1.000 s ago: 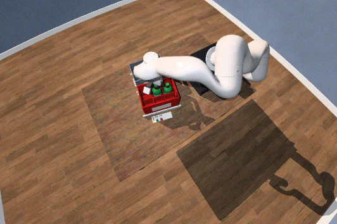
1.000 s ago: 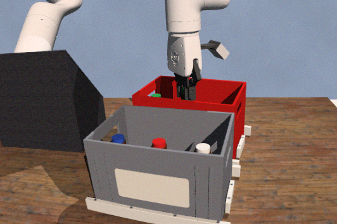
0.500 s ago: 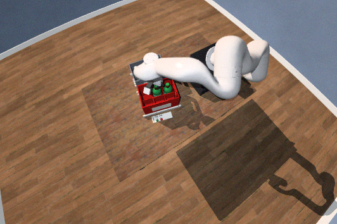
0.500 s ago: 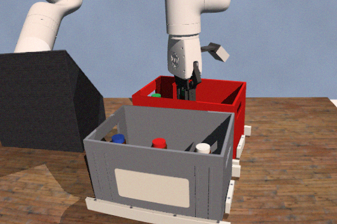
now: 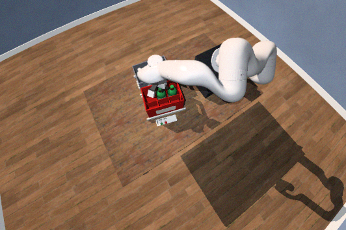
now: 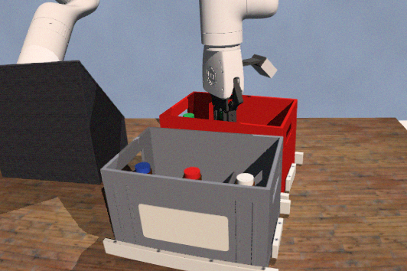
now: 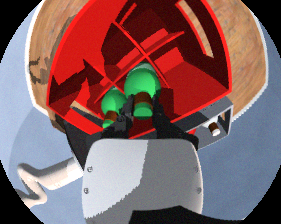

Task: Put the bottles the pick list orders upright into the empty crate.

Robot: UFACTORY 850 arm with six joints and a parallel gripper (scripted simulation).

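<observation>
Right now my hand is 220 mm to the left of the red-capped bottle, 80 mm above it and 60 mm past it. The rest, counted from my hand: grey crate (180 mm to the right, 90 mm below, 60 mm behind); then red crate (90 mm below, 40 mm to the left, 20 mm ahead); then green-capped bottle (70 mm below).
</observation>
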